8 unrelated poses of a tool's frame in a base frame.
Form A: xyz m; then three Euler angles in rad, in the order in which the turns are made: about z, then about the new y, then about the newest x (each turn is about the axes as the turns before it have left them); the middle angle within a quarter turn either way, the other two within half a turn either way.
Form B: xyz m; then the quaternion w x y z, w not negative. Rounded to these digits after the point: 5 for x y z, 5 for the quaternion.
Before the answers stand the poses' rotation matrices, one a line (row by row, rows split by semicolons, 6 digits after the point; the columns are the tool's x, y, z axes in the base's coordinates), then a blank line. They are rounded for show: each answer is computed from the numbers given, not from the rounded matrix.
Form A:
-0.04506 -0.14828 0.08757 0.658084 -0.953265 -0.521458
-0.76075 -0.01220 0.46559 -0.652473 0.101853 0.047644
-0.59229 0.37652 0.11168 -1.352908 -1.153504 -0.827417
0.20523 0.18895 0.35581 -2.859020 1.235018 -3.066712
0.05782 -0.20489 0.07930 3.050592 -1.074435 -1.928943
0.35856 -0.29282 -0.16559 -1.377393 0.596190 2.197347
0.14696 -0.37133 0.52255 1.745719 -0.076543 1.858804
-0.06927 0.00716 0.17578 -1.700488 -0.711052 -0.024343
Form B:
0.458104 -0.208990 -0.863981; 0.354132 0.934412 -0.038257; 0.815310 -0.288438 0.502068
0.790467 0.610312 0.051783; -0.604007 0.790743 -0.099506; -0.101677 0.047379 0.993689
0.087610 0.806262 0.585035; -0.395704 -0.510802 0.763216; 0.914190 -0.298366 0.274290
-0.316436 -0.210214 0.925029; -0.091875 0.977345 0.190674; -0.944154 -0.024650 -0.328581
-0.474259 -0.788264 -0.392070; 0.043277 0.423927 -0.904662; 0.879321 -0.446011 -0.166937
0.159042 -0.488002 -0.858231; -0.812053 -0.559058 0.167403; -0.561494 0.670305 -0.485197
-0.173522 0.292468 0.940400; 0.981857 -0.022767 0.188253; 0.076468 0.956004 -0.283211
-0.097989 0.989254 0.108515; -0.751313 -0.145042 0.643811; 0.652631 -0.018442 0.757451

-0.04506 -0.14828 0.08757 0.85067 -0.07352 -0.49352 0.16549
-0.76075 -0.01220 0.46559 0.94537 0.03884 0.04058 -0.32112
-0.59229 0.37652 0.11168 0.46127 -0.57535 -0.17839 -0.65144
0.20523 0.18895 0.35581 0.57713 -0.09327 0.80969 0.05126
0.05782 -0.20489 0.07930 0.44236 0.25921 -0.71853 0.46995
0.35856 -0.29282 -0.16559 0.16940 0.74218 -0.43792 -0.47823
0.14696 -0.37133 0.52255 0.36073 0.53208 0.59874 0.47778
-0.06927 0.00716 0.17578 0.61531 -0.26907 -0.22107 -0.70719

